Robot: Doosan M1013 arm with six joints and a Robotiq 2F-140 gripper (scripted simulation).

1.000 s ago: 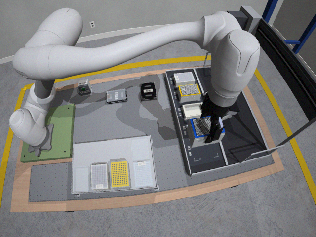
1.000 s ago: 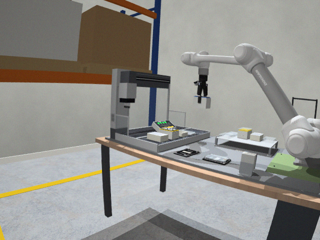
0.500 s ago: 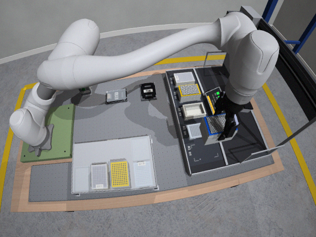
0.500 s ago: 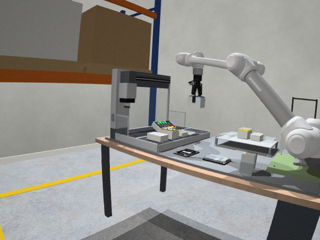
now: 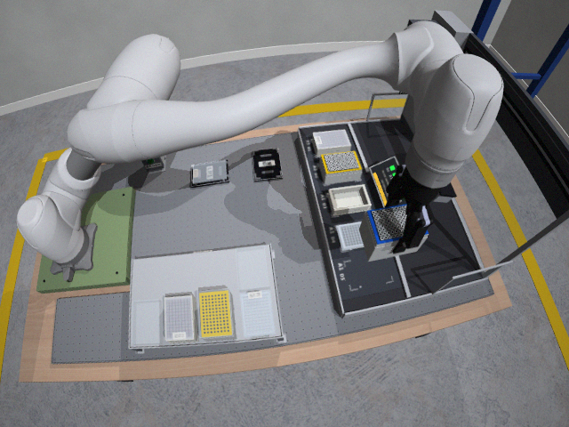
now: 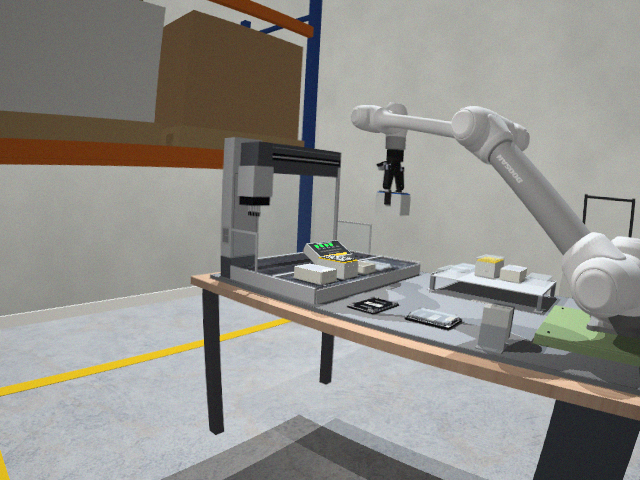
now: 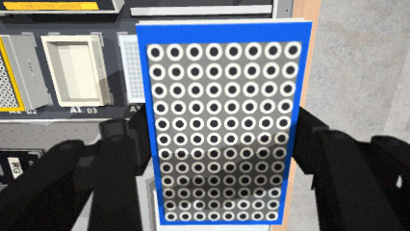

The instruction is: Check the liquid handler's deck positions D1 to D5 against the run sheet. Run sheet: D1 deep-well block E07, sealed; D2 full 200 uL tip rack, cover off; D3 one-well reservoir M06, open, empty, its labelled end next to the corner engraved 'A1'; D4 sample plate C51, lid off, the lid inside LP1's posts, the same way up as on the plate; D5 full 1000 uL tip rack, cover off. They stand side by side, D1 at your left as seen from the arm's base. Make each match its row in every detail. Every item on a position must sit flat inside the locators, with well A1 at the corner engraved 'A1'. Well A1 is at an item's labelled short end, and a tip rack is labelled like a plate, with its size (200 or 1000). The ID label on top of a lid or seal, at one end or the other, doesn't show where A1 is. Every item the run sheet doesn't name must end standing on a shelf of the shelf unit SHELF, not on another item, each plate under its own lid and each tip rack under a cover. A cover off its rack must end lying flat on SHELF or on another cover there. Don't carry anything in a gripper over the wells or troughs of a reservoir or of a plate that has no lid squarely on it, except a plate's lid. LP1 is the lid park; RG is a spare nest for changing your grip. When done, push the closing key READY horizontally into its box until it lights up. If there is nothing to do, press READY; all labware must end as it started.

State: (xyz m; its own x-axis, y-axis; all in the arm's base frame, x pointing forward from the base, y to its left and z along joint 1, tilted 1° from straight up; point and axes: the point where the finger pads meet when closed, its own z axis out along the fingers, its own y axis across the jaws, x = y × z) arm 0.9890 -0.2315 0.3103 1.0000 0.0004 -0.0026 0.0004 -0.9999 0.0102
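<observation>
The blue 1000 uL tip rack is 1 cm to the right of my hand and 1 cm behind it. Also, from my hand: yellow tip rack: 37 cm to the left, 24 cm below, 1 cm behind; cream reservoir: 28 cm below, 25 cm to the left; sample plate: 28 cm below, 12 cm to the left.
</observation>
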